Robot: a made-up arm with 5 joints.
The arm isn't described. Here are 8 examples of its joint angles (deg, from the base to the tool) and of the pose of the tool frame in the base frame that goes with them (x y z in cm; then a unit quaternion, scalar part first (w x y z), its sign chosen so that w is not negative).
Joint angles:
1: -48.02 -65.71 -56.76 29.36 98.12
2: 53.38 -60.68 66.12 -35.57 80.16
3: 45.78 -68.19 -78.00 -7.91 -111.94
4: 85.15 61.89 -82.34 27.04 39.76
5: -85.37 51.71 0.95 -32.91 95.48
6: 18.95 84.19 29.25 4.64 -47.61
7: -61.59 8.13 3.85 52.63 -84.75
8: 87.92 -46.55 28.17 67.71 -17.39
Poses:
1: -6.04 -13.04 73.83 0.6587 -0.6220 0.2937 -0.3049
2: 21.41 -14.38 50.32 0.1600 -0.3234 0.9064 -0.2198
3: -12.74 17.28 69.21 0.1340 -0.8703 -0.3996 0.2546
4: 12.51 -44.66 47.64 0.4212 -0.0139 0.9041 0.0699
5: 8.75 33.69 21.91 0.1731 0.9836 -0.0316 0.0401
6: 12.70 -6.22 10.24 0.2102 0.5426 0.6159 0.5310
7: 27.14 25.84 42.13 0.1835 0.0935 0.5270 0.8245
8: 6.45 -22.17 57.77 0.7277 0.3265 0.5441 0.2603
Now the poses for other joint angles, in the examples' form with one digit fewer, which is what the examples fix.
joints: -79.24 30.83 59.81 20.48 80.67
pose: 9.0 13.3 21.7 0.814 0.555 -0.120 -0.123
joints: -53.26 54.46 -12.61 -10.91 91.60
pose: 29.1 30.9 23.6 0.257 0.916 -0.300 -0.071
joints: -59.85 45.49 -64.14 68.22 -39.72
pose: 32.7 33.4 47.6 0.042 -0.274 0.467 0.840
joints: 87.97 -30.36 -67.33 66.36 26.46
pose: 8.0 -1.8 80.5 0.511 -0.157 0.816 -0.221
